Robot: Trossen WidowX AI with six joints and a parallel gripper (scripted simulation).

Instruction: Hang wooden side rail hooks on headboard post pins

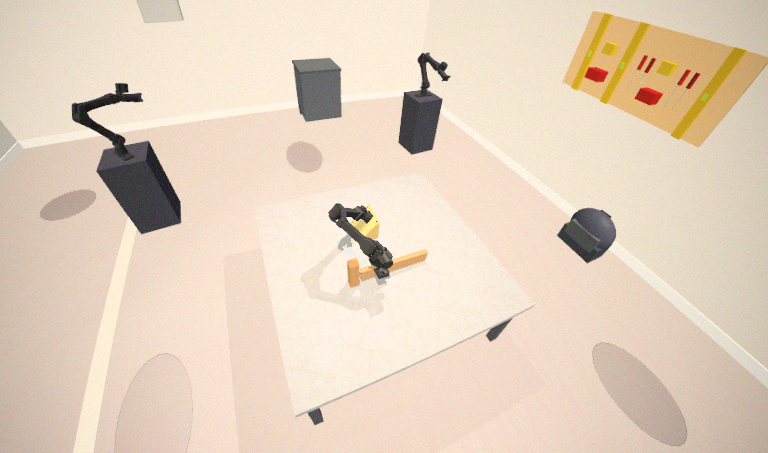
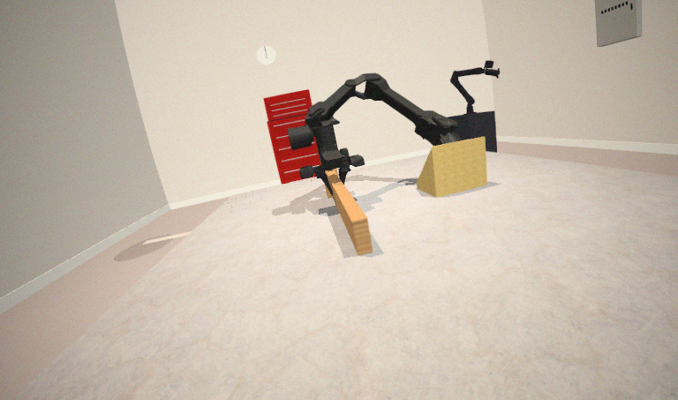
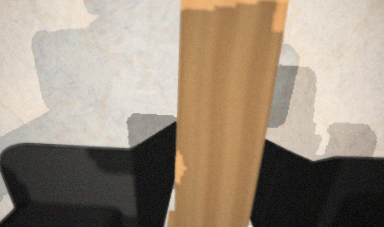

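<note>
The headboard post is 1 cm behind my gripper tip, 13 cm to the right of it and 4 cm above it.
</note>
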